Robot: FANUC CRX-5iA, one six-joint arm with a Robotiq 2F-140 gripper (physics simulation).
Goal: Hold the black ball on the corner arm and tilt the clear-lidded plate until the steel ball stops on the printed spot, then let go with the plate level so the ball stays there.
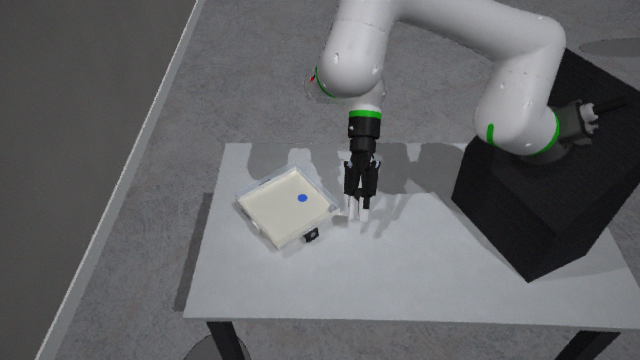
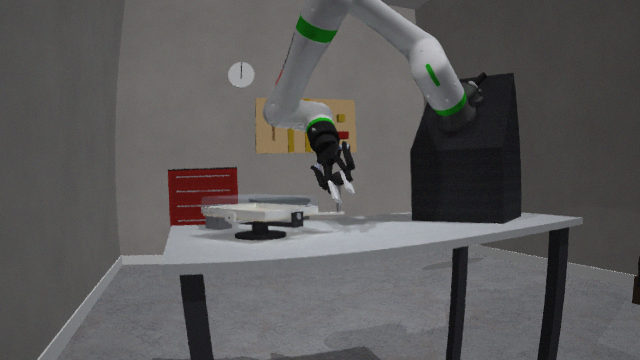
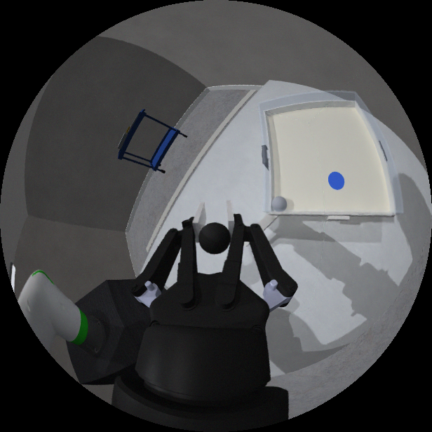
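The clear-lidded plate (image 1: 272, 215) (image 2: 250, 215) (image 3: 310, 145) sits on its pivot and looks close to level. The steel ball (image 1: 332, 208) (image 3: 279, 203) rests in the plate's corner nearest my gripper, apart from the blue printed spot (image 1: 302, 198) (image 3: 336, 180). The corner arm (image 2: 330, 213) (image 3: 265, 230) runs from that corner to an upright stem, with the black ball (image 2: 336, 178) (image 3: 214, 238) at its top. My gripper (image 1: 358, 212) (image 2: 342, 187) (image 3: 215, 209) points down and is shut on the black ball, one finger on each side. Part of the stem is hidden.
The white table (image 1: 320, 285) (image 2: 370, 237) carries the plate's black round foot (image 2: 260, 234). A large black pedestal (image 1: 525, 215) (image 2: 465, 185) bears the arm's base at the right. A red drawer cabinet (image 2: 202, 197) stands behind the table. A blue cart frame (image 3: 165, 148) is farther off.
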